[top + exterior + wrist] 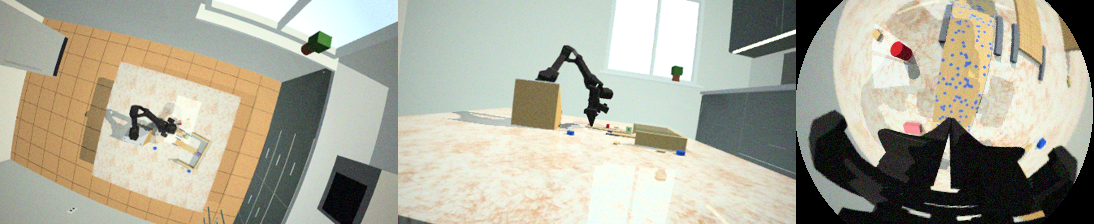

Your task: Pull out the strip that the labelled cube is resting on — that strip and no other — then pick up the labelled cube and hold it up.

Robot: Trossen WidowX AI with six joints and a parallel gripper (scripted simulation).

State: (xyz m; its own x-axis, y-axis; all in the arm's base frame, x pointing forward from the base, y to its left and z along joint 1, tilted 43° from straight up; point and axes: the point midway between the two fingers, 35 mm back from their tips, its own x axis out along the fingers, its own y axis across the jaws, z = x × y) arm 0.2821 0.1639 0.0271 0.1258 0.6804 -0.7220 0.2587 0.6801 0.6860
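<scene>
Now: the labelled cube 19 cm ahead of my gripper tip, 6 cm to the right of it and 2 cm above it. The rest, counted from my gripper tip: tan strip: 20 cm ahead, 17 cm to the right; then red piece: 10 cm ahead, 5 cm to the left, 1 cm above.
</scene>
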